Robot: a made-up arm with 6 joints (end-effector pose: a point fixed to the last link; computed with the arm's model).
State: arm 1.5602 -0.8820 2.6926 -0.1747 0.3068 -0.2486
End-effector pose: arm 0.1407 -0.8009 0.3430 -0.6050 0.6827 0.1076 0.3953
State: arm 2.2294 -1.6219 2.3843 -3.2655 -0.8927 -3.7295
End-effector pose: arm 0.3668 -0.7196 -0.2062 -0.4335 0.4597 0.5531 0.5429
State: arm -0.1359 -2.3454 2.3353 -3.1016 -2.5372 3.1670
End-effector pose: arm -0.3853 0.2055 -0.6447 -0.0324 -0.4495 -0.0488 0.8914
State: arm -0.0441 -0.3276 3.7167 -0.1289 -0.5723 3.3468
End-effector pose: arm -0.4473 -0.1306 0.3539 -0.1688 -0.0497 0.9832 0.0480
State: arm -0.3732 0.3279 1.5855 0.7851 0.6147 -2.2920
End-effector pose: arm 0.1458 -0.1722 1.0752 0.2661 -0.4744 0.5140 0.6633
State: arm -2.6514 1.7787 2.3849 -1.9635 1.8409 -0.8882
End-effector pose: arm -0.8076 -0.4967 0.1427 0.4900 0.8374 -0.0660 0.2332
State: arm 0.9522 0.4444 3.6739 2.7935 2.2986 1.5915
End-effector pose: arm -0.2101 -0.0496 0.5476 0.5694 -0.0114 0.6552 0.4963
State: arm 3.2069 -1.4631 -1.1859 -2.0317 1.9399 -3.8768
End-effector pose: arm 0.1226 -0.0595 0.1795 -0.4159 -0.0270 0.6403 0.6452
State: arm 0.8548 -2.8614 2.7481 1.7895 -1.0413 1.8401
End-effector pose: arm 0.1434 0.2150 -0.5208 0.8851 -0.0365 -0.1139 0.4498
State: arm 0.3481 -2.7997 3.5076 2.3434 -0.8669 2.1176
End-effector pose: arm 0.1682 0.1735 -0.2562 0.7791 -0.2935 0.1506 0.5331
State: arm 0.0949 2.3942 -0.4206 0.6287 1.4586 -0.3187
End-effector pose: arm 0.0298 -0.1203 -0.4741 0.2510 0.6431 0.1963 0.6964
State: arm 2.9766 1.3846 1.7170 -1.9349 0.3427 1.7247
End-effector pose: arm -0.9606 0.1053 0.2398 0.1293 0.1190 0.9583 0.2252
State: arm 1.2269 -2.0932 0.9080 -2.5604 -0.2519 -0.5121
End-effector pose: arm -0.4097 -0.7685 0.0068 0.0136 0.0458 -0.8537 0.5185
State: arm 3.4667 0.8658 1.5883 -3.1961 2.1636 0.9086
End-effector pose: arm -0.6279 -0.3713 0.7681 -0.4191 0.6168 0.4162 0.5203
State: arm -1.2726 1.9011 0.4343 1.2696 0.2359 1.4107
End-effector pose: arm 0.1636 -0.6852 -0.4227 -0.5436 0.4822 0.3686 0.5797
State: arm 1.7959 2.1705 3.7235 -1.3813 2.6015 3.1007
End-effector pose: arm -0.1077 0.5984 0.2329 0.0015 0.4913 0.0012 0.8710
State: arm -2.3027 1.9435 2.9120 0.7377 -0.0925 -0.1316
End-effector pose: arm -0.5203 -0.4115 0.3318 -0.4752 0.0670 -0.8520 0.2091
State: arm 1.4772 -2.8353 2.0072 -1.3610 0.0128 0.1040
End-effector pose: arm 0.0072 -0.2613 -0.7998 -0.0322 0.6875 0.1223 0.7151
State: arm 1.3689 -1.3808 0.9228 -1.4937 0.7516 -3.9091
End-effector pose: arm -0.1278 -0.6828 0.6450 0.5704 -0.4583 -0.0969 0.6747
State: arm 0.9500 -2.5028 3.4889 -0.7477 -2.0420 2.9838
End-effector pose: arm 0.1083 -0.0396 -0.5128 0.2111 0.3470 -0.8984 0.1672
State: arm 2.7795 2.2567 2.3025 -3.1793 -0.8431 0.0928
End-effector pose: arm -0.8259 0.1510 -0.1814 -0.1893 -0.8829 -0.1014 0.4177
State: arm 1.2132 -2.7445 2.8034 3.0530 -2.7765 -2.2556
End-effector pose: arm -0.1075 0.1434 -0.6241 0.2380 -0.7486 -0.0652 0.6154
